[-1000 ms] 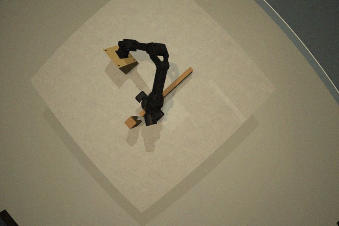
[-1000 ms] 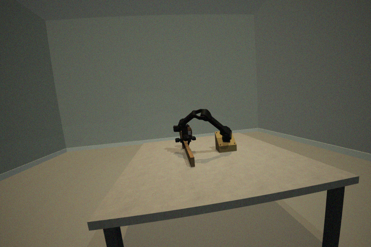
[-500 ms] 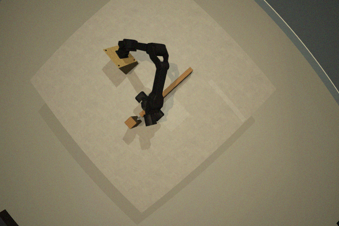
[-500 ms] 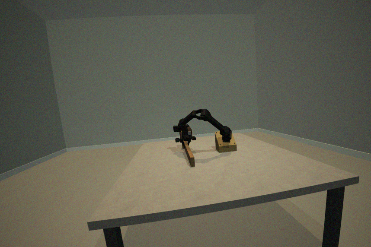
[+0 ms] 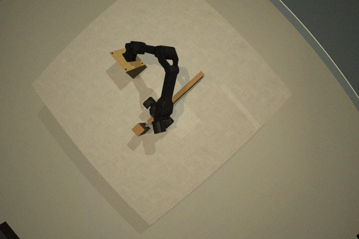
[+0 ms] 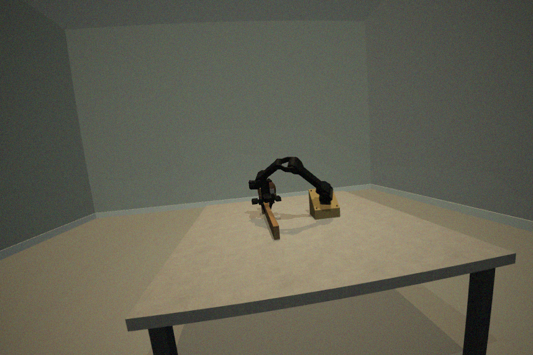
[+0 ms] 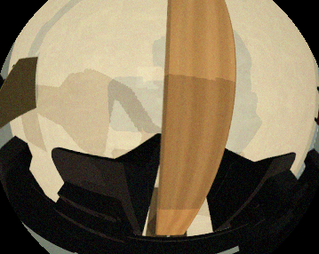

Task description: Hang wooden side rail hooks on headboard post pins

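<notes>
Now: gripper tip 20 mm short of the headboard post, 130 mm to the left of it and 40 mm below it.
</notes>
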